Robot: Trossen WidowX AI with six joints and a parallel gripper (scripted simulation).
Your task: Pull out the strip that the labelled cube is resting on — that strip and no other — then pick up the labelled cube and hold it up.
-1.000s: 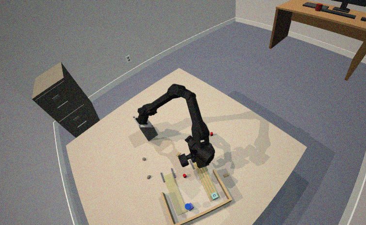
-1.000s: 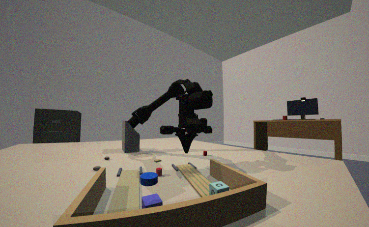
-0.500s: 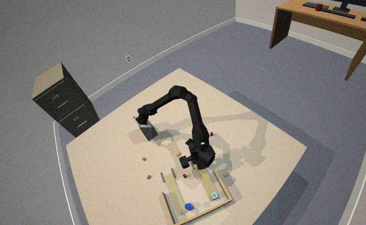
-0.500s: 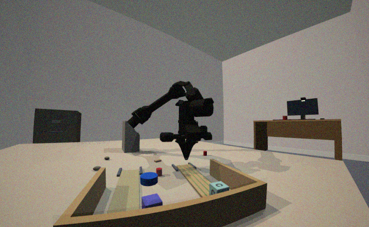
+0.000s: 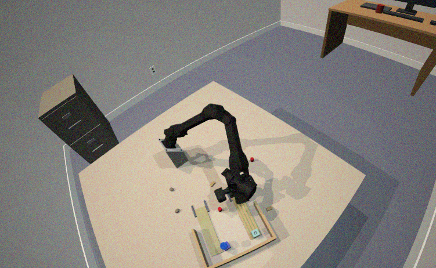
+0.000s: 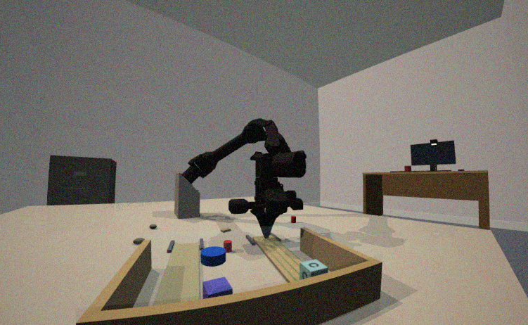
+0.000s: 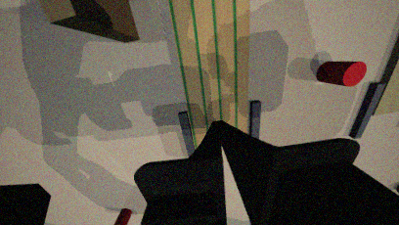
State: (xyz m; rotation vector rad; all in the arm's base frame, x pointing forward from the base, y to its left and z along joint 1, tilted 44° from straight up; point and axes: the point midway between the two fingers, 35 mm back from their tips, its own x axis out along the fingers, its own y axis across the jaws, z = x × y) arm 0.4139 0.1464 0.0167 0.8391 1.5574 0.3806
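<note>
Right now my gripper tip is 90 mm short of the striped strip, 30 mm to the left of it and 10 mm above it. Round my gripper tip: teal labelled cube (200 mm ahead, 60 mm to the right, 10 mm above); blue disc (200 mm to the right, 160 mm ahead, 60 mm above).
</note>
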